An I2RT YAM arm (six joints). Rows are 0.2 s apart.
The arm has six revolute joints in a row. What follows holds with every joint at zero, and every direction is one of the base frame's. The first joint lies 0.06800 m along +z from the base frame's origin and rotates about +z. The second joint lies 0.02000 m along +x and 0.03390 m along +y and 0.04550 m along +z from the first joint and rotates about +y. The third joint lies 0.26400 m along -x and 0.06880 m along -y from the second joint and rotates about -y. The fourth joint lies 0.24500 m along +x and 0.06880 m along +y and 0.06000 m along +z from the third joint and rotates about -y. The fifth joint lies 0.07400 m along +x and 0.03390 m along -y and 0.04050 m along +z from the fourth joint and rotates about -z. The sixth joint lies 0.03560 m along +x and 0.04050 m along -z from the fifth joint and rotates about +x. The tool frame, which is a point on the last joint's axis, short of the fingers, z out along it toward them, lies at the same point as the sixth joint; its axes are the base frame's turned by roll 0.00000, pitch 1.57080 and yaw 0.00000 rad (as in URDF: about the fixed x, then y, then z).
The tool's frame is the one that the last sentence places.
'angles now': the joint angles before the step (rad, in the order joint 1, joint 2, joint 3, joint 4, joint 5, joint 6). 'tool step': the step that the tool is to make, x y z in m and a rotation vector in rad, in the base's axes. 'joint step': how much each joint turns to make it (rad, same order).
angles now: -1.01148 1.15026 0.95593 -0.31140 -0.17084 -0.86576
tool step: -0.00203 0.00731 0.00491 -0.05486 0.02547 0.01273
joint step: 0.01179 -0.03450 -0.00913 0.00005 0.02326 -0.04585
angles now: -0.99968 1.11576 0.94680 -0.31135 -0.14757 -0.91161
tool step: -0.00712 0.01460 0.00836 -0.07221 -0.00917 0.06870
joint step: 0.00105 -0.07468 -0.02654 0.00759 -0.04714 -0.05861
